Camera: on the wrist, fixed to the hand. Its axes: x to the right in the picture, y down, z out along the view.
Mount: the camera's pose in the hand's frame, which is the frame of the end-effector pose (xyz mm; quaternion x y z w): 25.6 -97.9 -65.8 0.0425 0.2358 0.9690 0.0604
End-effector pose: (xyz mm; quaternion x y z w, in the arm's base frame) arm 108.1 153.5 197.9 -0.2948 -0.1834 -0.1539 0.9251
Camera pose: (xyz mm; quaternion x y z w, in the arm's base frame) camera 108.7 33.1 206.8 -0.1199 0.4862 0.8254 0.2608
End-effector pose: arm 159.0 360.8 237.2 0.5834 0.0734 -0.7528 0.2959
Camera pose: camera 158.2 461.3 170.3 0.2964 -0.5231 0.3757 0.7052
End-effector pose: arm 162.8 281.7 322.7 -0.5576 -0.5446 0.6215 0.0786
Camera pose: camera 154.8 377.1 396.2 0.7046 -0.5524 -0.0054 0.4454
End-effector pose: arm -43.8 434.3 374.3 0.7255 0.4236 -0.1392 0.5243
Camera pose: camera -118.8 513.1 321.9 0.5094 -0.5597 0.6527 0.0358
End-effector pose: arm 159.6 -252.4 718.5 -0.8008 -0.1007 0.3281 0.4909
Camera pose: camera 236.0 -238.7 810.9 0.2024 -0.8996 -0.3109 0.2305
